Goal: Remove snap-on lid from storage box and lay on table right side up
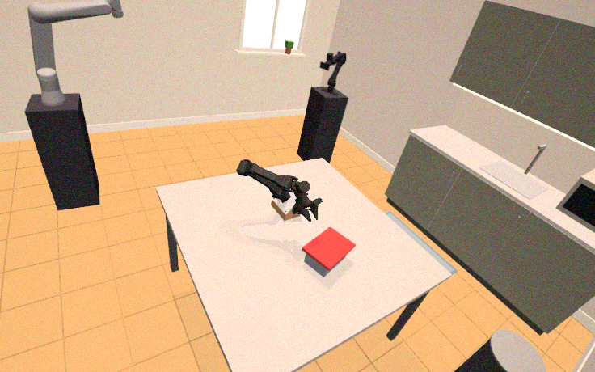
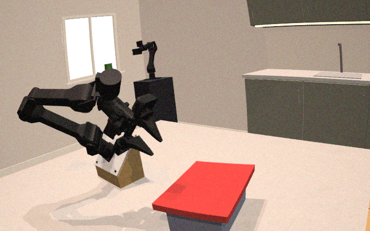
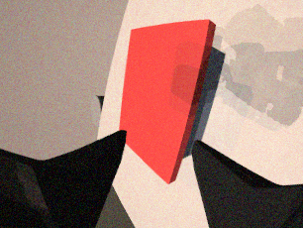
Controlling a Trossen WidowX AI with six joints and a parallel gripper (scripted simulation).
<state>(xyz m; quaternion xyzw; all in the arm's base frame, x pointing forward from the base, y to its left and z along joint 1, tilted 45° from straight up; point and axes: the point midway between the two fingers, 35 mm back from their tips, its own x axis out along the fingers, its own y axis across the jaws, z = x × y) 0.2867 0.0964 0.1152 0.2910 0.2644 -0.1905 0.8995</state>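
My gripper tip is 12 cm short of the red lid, 9 cm above it and 5 cm to the right of it. The rest, counted from my gripper tip: storage box 14 cm below, 12 cm ahead, 5 cm to the left.
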